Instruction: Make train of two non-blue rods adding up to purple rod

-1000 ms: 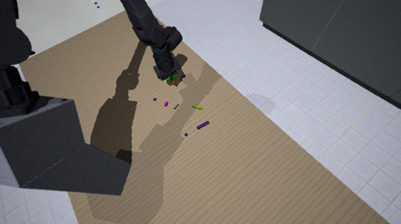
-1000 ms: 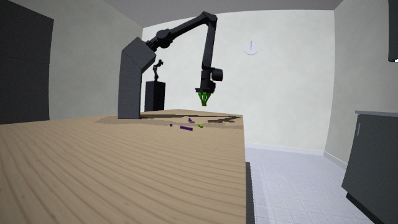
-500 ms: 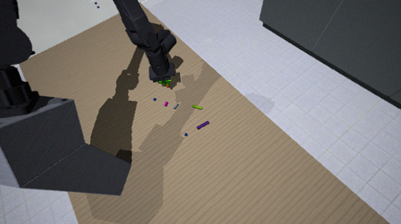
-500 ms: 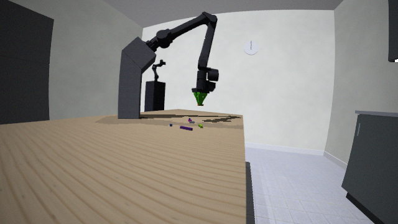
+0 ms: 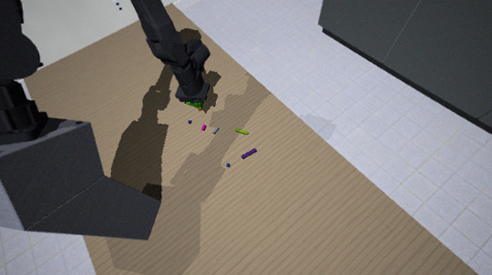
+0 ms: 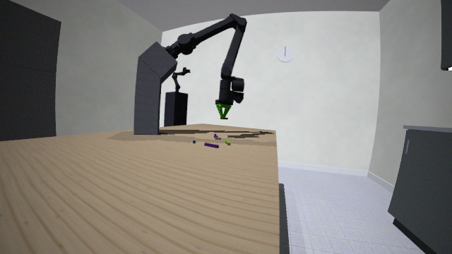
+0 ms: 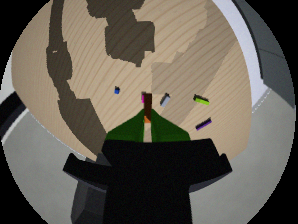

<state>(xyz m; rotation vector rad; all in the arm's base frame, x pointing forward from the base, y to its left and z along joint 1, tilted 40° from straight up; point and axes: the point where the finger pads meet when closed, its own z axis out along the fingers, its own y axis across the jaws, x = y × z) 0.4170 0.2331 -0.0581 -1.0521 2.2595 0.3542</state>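
The orange rod lies 1 cm to the left of my hand and 1 cm below it. Also, from my hand: magenta rod 2 cm behind, 2 cm to the right, 11 cm below; then lime rod 11 cm ahead, 11 cm to the right, 11 cm below; then grey rod 2 cm ahead, 5 cm to the right, 11 cm below.
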